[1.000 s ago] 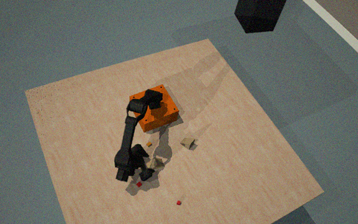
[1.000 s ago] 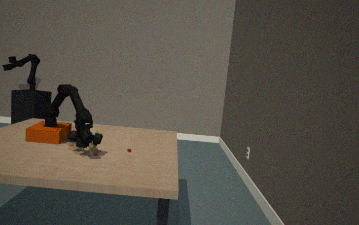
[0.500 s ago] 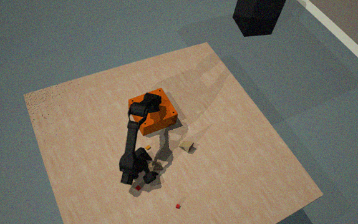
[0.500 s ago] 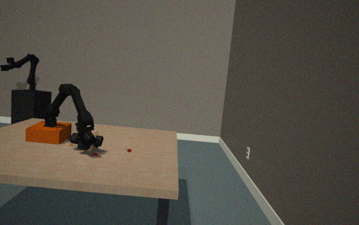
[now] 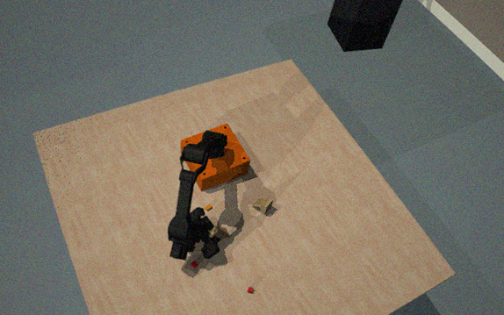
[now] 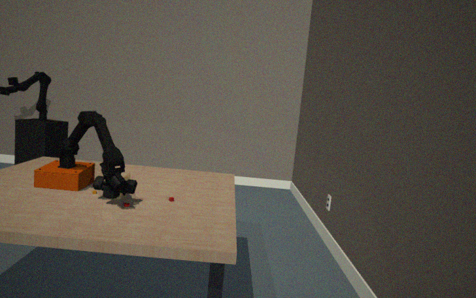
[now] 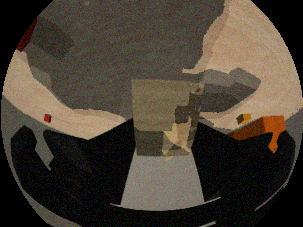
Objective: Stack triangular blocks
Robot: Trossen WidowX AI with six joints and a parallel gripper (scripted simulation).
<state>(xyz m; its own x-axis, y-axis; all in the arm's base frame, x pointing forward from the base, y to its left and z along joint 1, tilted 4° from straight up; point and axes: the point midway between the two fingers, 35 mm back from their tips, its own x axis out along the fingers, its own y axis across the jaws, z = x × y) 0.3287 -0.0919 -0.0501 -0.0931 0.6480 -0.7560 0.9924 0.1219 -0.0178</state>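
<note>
My gripper tip is now 130 mm past the orange cube, 10 mm to the left of it and 10 mm above it. From my gripper tip the other things lie so: triangular block (10 mm above).
</note>
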